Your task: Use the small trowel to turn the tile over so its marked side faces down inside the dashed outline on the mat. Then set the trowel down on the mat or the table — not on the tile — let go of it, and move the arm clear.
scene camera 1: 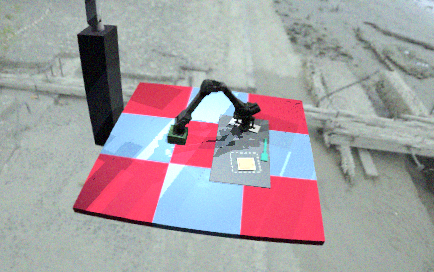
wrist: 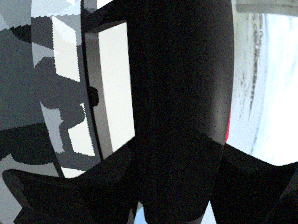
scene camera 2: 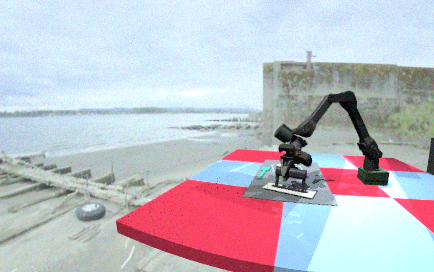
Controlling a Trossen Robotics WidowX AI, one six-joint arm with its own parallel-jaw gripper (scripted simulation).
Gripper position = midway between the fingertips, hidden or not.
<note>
In view: the gripper (wrist: 170, 137) and a grey mat (scene camera 1: 230, 140).
The grey mat is seen too in scene camera 2 (scene camera 2: 315, 181).
</note>
